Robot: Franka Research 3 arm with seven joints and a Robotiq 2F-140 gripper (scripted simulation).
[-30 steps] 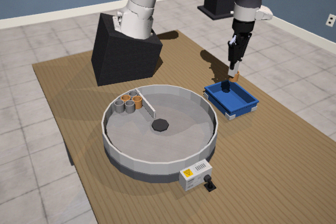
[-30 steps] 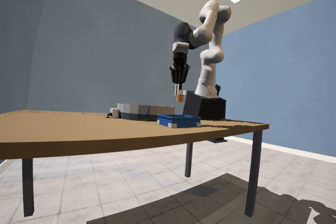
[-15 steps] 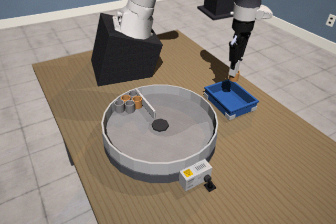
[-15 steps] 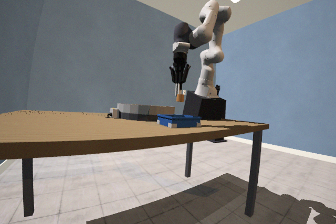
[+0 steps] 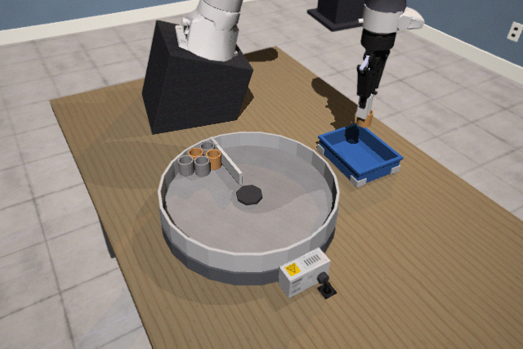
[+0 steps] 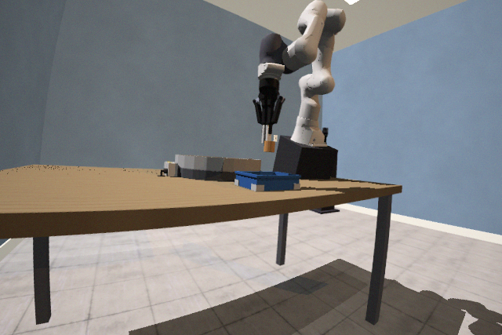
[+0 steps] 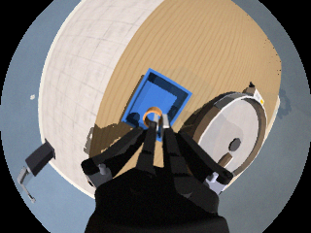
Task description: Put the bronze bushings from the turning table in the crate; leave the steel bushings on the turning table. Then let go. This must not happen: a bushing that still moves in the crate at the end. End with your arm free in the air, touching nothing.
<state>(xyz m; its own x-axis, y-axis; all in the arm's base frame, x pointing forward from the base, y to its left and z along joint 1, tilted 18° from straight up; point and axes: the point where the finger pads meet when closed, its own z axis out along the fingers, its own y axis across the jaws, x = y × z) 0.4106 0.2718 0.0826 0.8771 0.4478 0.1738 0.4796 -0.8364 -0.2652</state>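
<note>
My gripper is now 170 mm above the blue crate, 10 mm to the right of it and 10 mm past it. From my hand the other things lie so: grey turning table: 350 mm to the right, 140 mm below, 60 mm ahead.
</note>
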